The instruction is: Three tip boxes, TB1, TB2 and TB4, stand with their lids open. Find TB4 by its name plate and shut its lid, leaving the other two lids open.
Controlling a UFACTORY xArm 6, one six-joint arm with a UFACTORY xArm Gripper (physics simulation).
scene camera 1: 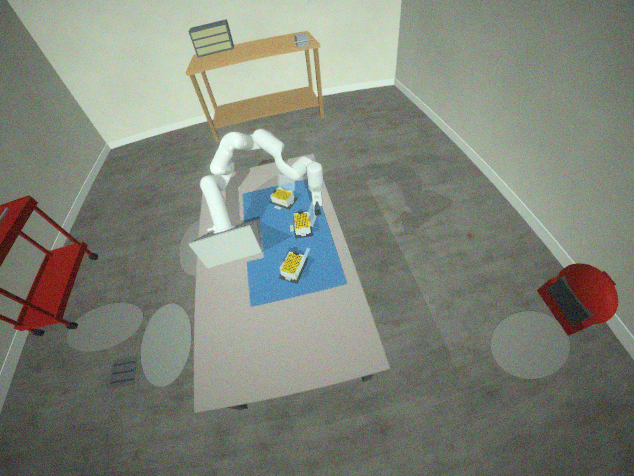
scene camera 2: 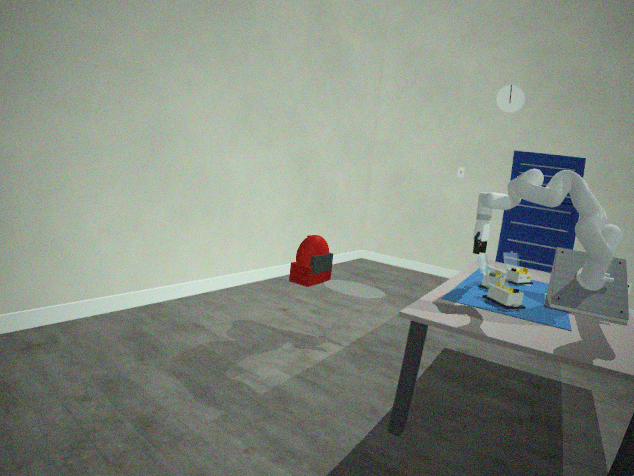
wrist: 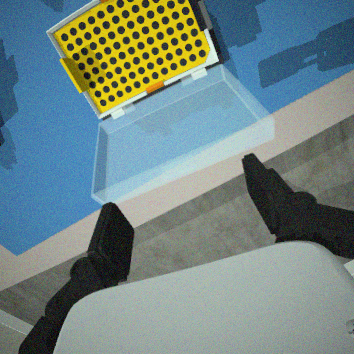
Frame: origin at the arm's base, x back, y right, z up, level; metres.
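Seen in the pictures: gripper, between the fingertips: (scene camera 1: pixel 317 208) (scene camera 2: pixel 479 253) (wrist: pixel 181 195); arm's base, origin of its link: (scene camera 1: pixel 224 230) (scene camera 2: pixel 590 279).
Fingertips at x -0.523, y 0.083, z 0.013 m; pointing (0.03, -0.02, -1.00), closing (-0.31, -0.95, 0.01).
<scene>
Pixels of each thing's middle, then the offset from my fingertips to it. "*": a spot on its surface instead. Level surfaces: height alone.
- TB4, middle of its body: (wrist: pixel 131 41) (scene camera 1: pixel 301 219) dx +0.095, dy -0.031, dz -0.081 m
- table's long end, a spot on its surface: (scene camera 1: pixel 292 264) * dx +0.231, dy +0.231, dz -0.088 m
- blue mat, height of its surface: dz -0.145 m
- pale table, height of its surface: dz -0.148 m
TB4 (scene camera 1: pixel 302 223) (scene camera 2: pixel 493 278) (wrist: pixel 132 50) is the middle white box with a yellow, holed tip rack. Its clear lid (wrist: pixel 180 135) is open, leaning out from the hinge side toward the mat's edge. Its name plate does not show in the wrist view and is too small to read in the scene views. The other two boxes, one nearer the table's long end (scene camera 1: pixel 292 264) and one farther back (scene camera 1: pixel 282 196) (scene camera 2: pixel 518 275), have open lids. My gripper (scene camera 1: pixel 318 211) (scene camera 2: pixel 479 250) (wrist: pixel 181 195) is open and empty, above and outside TB4's lid, with the fingertips beyond its free edge.
The boxes stand on a blue mat (scene camera 1: pixel 271 292) (scene camera 2: pixel 553 316) on a pale table (scene camera 1: pixel 286 353) (scene camera 2: pixel 430 306). A tilted pale panel (scene camera 1: pixel 227 246) (scene camera 2: pixel 563 286) stands by the arm's base. The table edge (wrist: pixel 312 102) runs close beyond TB4's lid.
</scene>
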